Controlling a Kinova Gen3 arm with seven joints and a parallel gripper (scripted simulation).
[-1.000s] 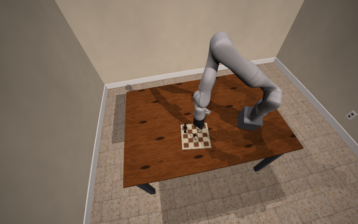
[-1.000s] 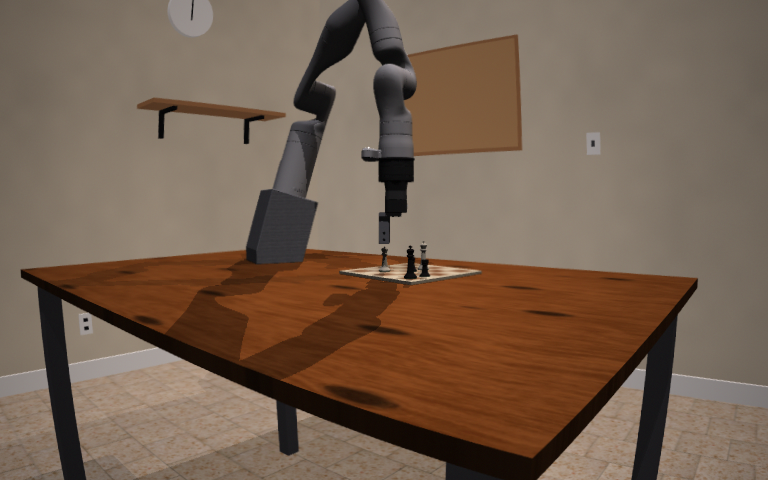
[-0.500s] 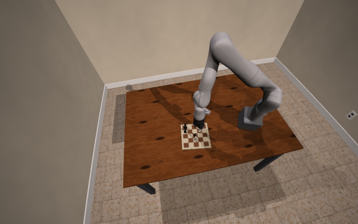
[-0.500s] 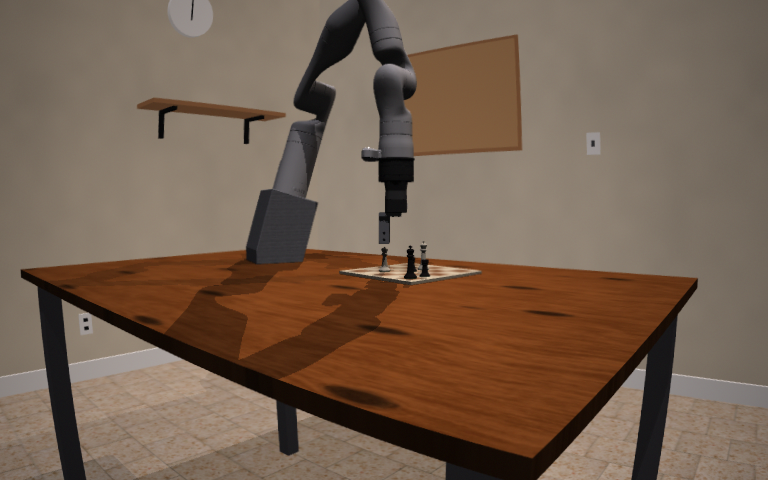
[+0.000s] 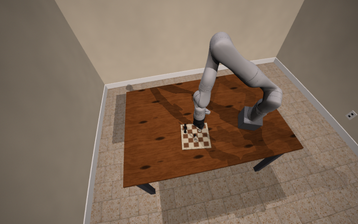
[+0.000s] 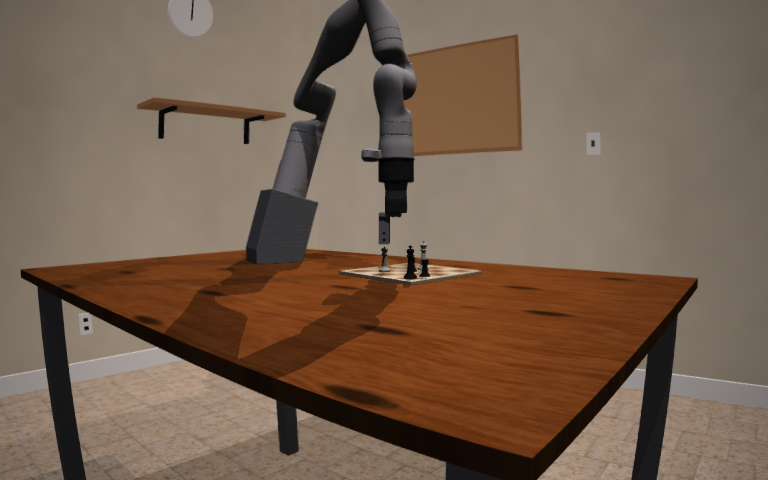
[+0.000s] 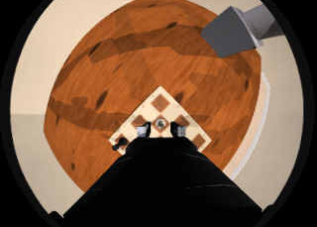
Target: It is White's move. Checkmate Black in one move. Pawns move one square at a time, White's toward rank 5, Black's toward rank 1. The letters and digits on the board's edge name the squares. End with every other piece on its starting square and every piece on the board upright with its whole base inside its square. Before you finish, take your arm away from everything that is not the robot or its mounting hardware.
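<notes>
The small white piece is 50 mm below my hand. Also, from my hand: tall black piece (110 mm ahead, 50 mm below, 30 mm to the right); then tall white piece (80 mm to the left, 50 mm below, 40 mm ahead); then chessboard (80 mm below, 40 mm to the left, 40 mm ahead).
</notes>
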